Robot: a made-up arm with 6 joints. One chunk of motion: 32 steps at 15 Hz.
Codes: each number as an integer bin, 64 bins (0 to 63) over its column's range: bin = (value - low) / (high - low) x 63, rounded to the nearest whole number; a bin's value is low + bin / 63 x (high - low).
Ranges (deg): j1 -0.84..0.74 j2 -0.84..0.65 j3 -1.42..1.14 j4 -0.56..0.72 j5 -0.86..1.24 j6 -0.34..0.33
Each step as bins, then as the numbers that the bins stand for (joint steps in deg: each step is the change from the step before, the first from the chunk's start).
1 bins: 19 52 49 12 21 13
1 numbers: -0.363 0.390 0.571 -0.316 -0.160 -0.202
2 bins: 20 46 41 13 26 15
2 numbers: -0.338 0.248 0.246 -0.296 0.007 -0.180
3 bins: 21 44 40 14 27 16
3 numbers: -0.313 0.201 0.205 -0.276 0.040 -0.170
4 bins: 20 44 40 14 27 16
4 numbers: -0.338 0.201 0.205 -0.276 0.040 -0.170
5 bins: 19 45 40 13 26 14
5 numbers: -0.363 0.224 0.205 -0.296 0.007 -0.191
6 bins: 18 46 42 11 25 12
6 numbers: -0.389 0.248 0.287 -0.337 -0.027 -0.212
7 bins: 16 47 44 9 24 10
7 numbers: -0.439 0.272 0.368 -0.377 -0.060 -0.234
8 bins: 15 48 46 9 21 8
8 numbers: -0.464 0.295 0.449 -0.377 -0.160 -0.255
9 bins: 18 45 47 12 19 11
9 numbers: -0.389 0.224 0.490 -0.316 -0.227 -0.223
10 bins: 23 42 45 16 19 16
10 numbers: -0.263 0.153 0.409 -0.235 -0.227 -0.170
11 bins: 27 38 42 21 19 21
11 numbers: -0.163 0.059 0.287 -0.133 -0.227 -0.117
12 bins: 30 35 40 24 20 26
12 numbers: -0.088 -0.012 0.205 -0.072 -0.193 -0.063
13 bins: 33 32 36 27 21 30
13 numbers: -0.012 -0.083 0.043 -0.011 -0.160 -0.021
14 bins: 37 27 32 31 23 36
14 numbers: 0.088 -0.201 -0.120 0.070 -0.093 0.043
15 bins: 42 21 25 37 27 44
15 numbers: 0.213 -0.343 -0.404 0.192 0.040 0.128
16 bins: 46 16 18 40 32 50
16 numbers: 0.314 -0.462 -0.689 0.253 0.207 0.192
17 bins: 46 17 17 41 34 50
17 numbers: 0.314 -0.438 -0.729 0.273 0.273 0.192
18 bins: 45 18 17 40 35 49
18 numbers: 0.289 -0.414 -0.729 0.253 0.307 0.181
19 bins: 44 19 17 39 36 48
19 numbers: 0.263 -0.391 -0.729 0.232 0.340 0.170
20 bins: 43 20 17 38 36 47
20 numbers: 0.238 -0.367 -0.729 0.212 0.340 0.160
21 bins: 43 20 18 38 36 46
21 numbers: 0.238 -0.367 -0.689 0.212 0.340 0.149
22 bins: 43 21 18 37 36 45
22 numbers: 0.238 -0.343 -0.689 0.192 0.340 0.139
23 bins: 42 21 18 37 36 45
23 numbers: 0.213 -0.343 -0.689 0.192 0.340 0.139
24 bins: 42 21 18 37 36 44
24 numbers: 0.213 -0.343 -0.689 0.192 0.340 0.128
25 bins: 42 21 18 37 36 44
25 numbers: 0.213 -0.343 -0.689 0.192 0.340 0.128
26 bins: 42 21 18 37 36 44
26 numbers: 0.213 -0.343 -0.689 0.192 0.340 0.128
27 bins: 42 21 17 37 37 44
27 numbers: 0.213 -0.343 -0.729 0.192 0.373 0.128
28 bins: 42 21 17 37 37 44
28 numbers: 0.213 -0.343 -0.729 0.192 0.373 0.128
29 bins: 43 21 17 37 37 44
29 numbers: 0.238 -0.343 -0.729 0.192 0.373 0.128
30 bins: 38 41 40 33 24 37
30 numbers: 0.113 0.130 0.205 0.110 -0.060 0.053
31 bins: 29 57 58 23 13 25
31 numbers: -0.113 0.508 0.937 -0.093 -0.427 -0.074
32 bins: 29 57 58 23 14 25
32 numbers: -0.113 0.508 0.937 -0.093 -0.393 -0.074
